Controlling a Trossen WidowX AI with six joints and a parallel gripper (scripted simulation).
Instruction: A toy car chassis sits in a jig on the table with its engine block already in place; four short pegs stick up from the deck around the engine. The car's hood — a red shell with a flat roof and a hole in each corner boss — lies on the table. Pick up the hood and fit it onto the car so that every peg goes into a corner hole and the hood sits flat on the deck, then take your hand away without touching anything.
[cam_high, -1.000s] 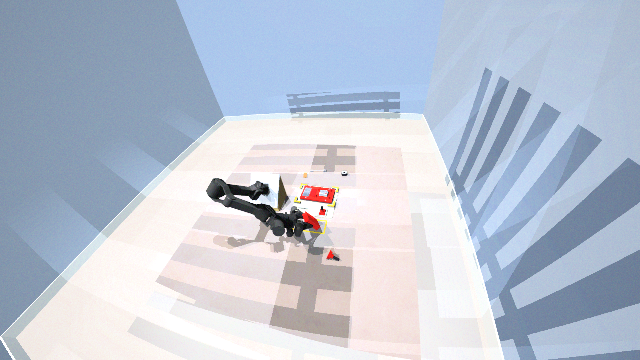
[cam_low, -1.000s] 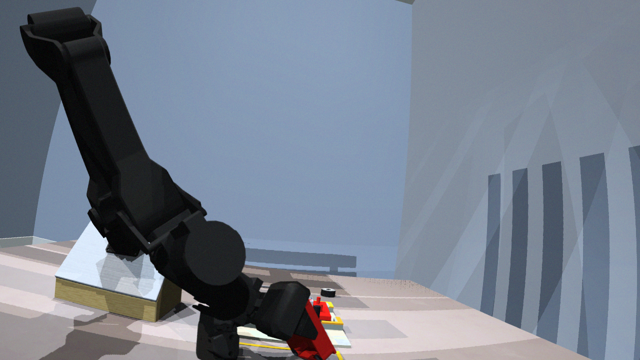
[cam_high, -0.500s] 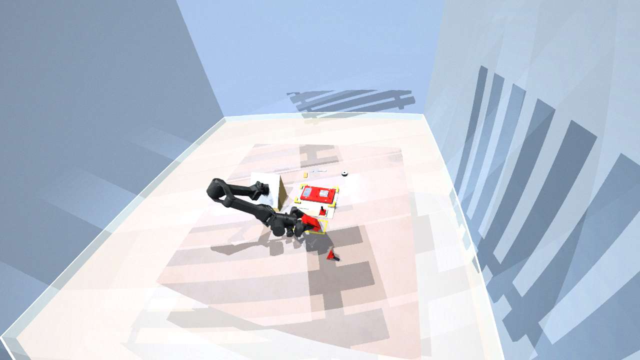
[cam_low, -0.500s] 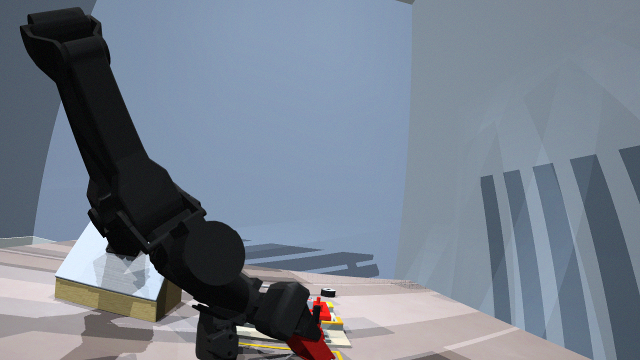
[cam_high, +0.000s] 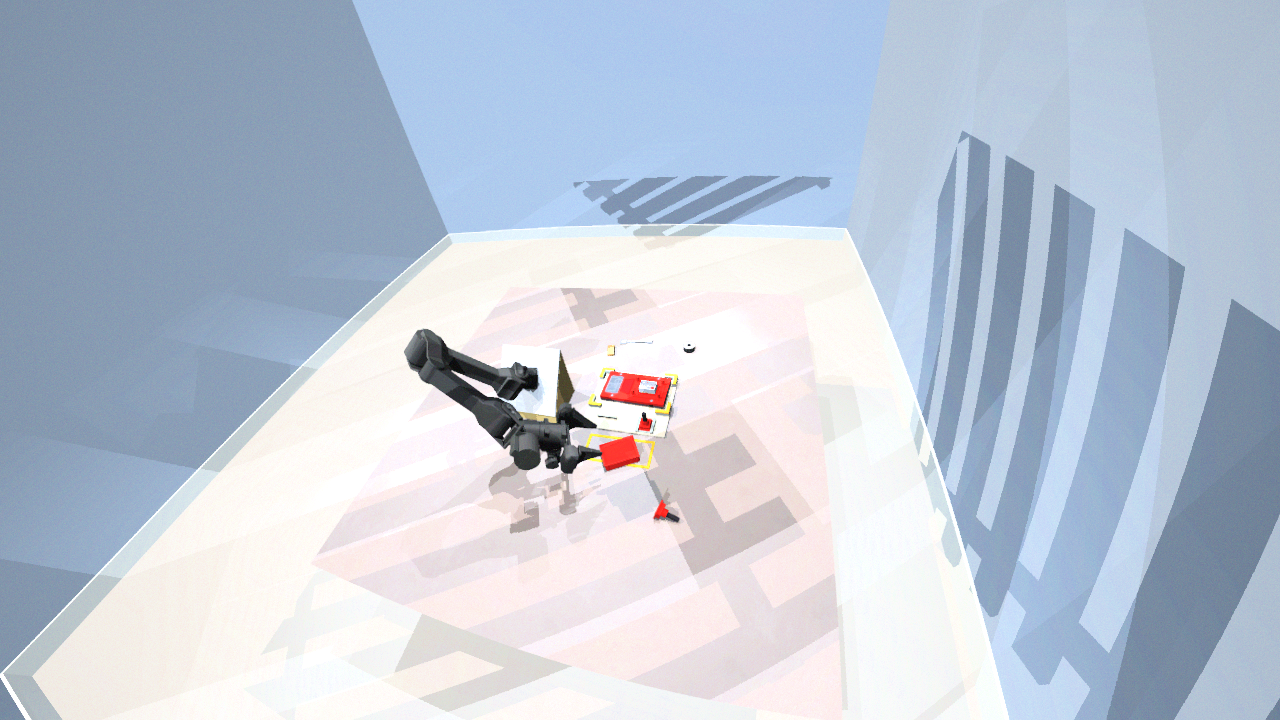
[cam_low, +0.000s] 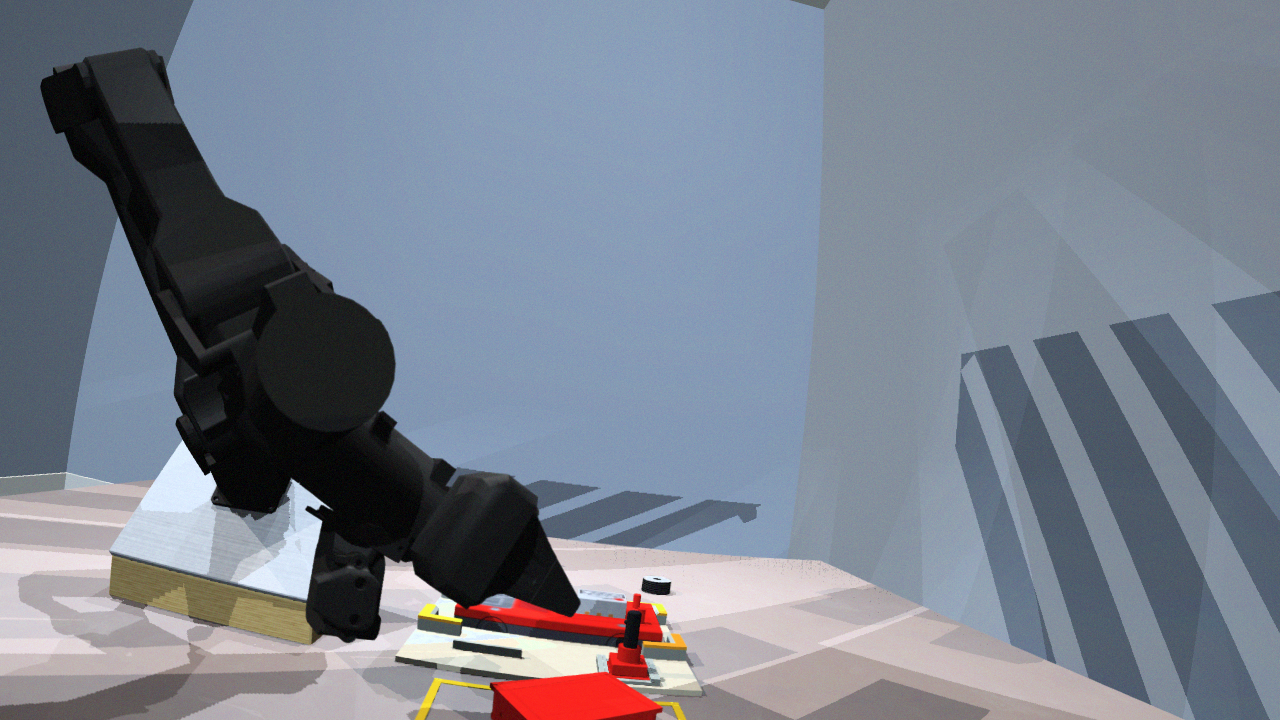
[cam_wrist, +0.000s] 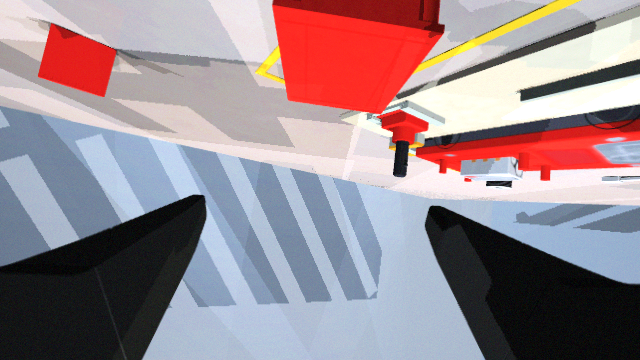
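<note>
Now: gripper tip 9 cm above the red hood, 3 cm short of it and 2 cm to the right of it. Also, from my gripper tip: grey engine block 25 cm to the left, 8 cm below, 7 cm ahead; red cone-shaped part 17 cm ahead, 13 cm to the right, 9 cm below; white jig 22 cm to the left, 9 cm below, 3 cm ahead.
</note>
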